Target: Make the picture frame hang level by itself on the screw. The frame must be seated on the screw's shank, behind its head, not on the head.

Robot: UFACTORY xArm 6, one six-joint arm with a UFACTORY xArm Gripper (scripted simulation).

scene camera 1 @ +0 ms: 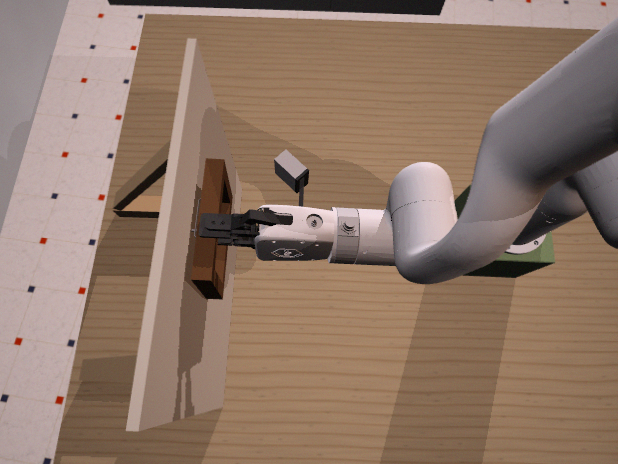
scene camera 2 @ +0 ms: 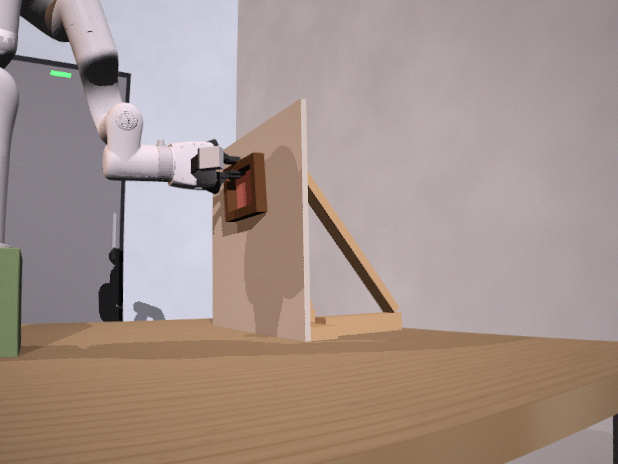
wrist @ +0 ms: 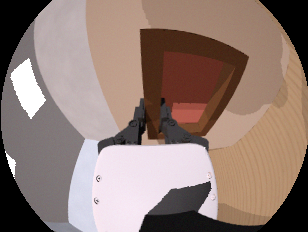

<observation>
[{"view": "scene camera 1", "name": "my gripper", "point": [201,228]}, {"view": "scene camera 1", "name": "brown picture frame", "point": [209,263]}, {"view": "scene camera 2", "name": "my gripper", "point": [243,168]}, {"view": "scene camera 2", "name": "brown picture frame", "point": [237,192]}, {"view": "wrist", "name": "my gripper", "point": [152,105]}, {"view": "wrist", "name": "brown picture frame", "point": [197,89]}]
</observation>
